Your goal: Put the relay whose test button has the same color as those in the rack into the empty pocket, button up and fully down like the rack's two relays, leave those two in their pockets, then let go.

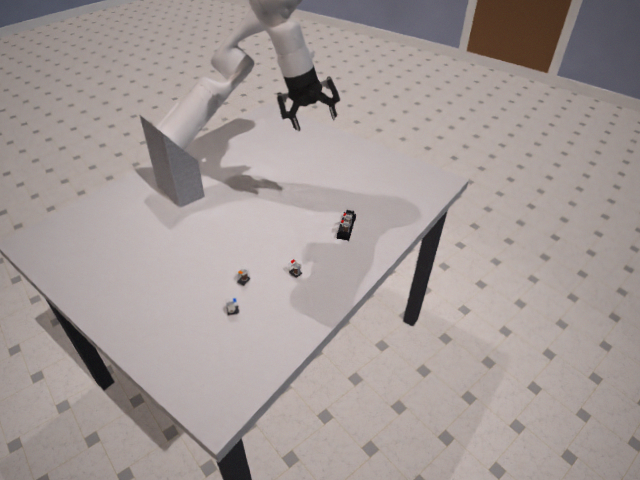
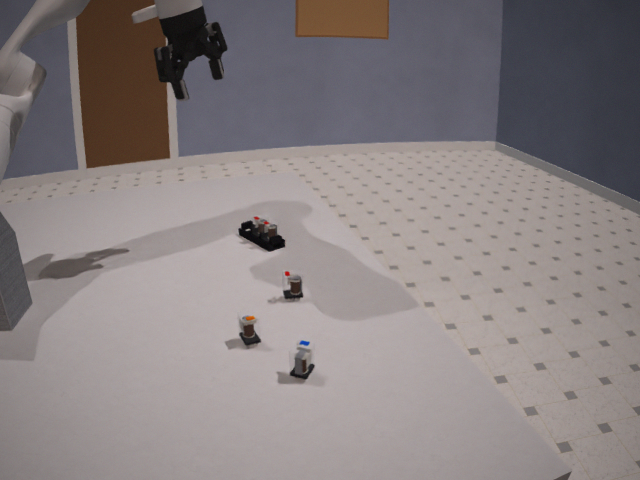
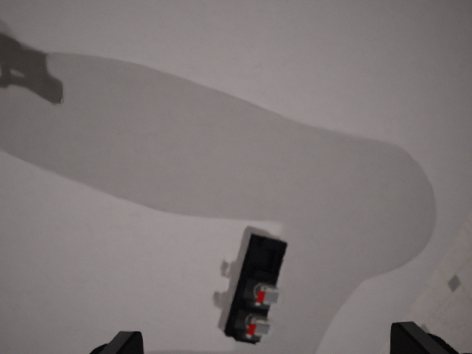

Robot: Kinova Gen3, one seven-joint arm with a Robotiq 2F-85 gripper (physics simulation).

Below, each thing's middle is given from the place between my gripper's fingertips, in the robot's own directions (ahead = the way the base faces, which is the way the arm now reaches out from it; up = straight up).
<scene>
Now: hand 10 cm short of the black rack (image 3: 264, 256), 2 cm to the right of it and 29 cm above it.
</scene>
